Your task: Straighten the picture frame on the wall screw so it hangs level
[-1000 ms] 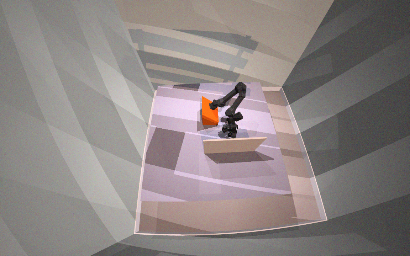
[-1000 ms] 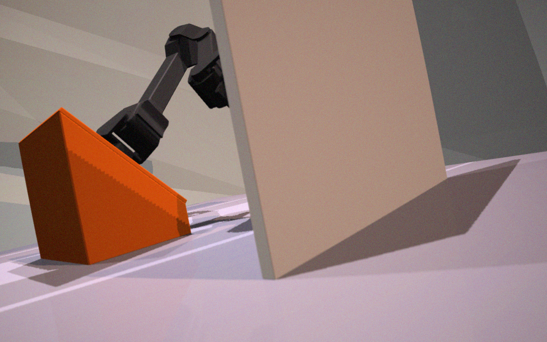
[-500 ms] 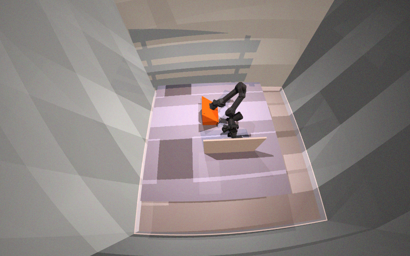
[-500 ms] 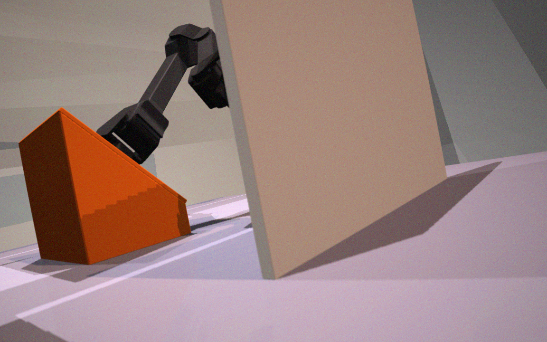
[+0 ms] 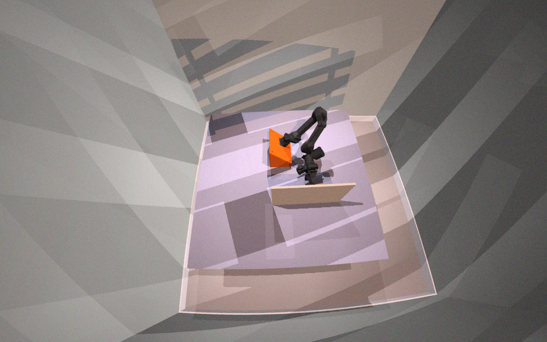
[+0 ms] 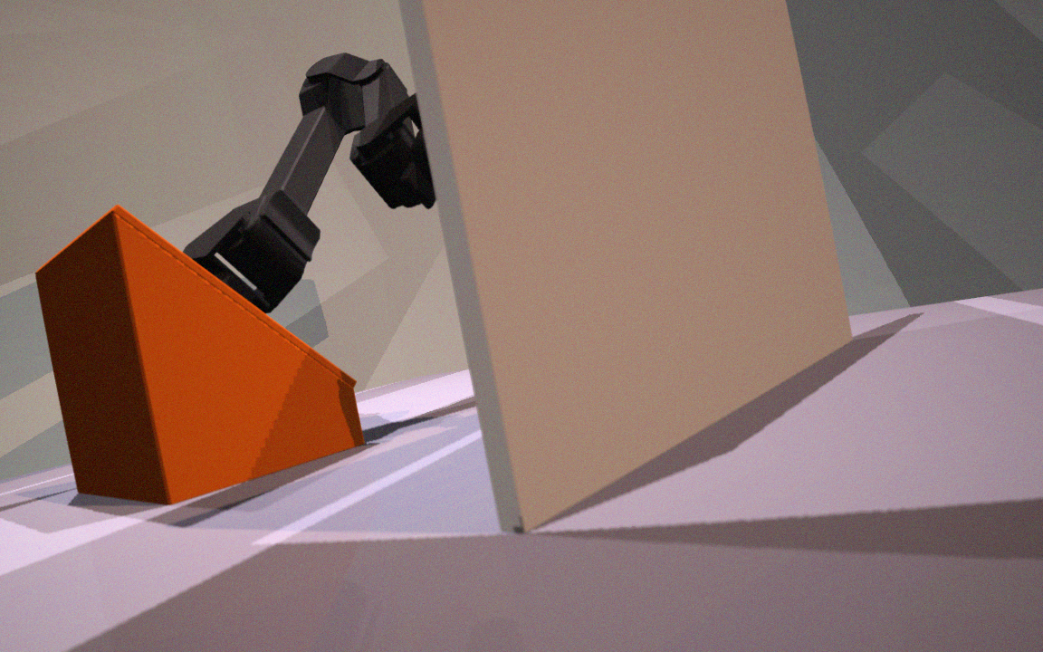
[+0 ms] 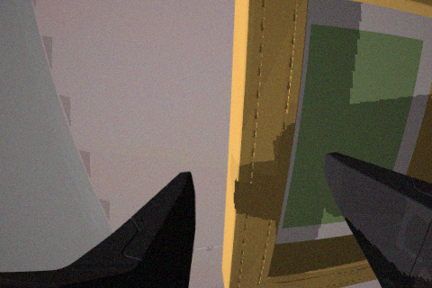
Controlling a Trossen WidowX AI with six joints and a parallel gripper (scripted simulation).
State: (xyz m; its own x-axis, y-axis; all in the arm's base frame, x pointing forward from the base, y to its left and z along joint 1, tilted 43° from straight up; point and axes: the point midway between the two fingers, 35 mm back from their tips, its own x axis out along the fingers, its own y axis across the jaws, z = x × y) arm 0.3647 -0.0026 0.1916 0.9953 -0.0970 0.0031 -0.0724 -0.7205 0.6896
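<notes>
Now: the picture frame 50 mm below my gripper tip, 20 mm ahead of it and 10 mm to the left of it. Also, from my gripper tip: pale wall board (70 mm below, 30 mm ahead, 10 mm to the right).
</notes>
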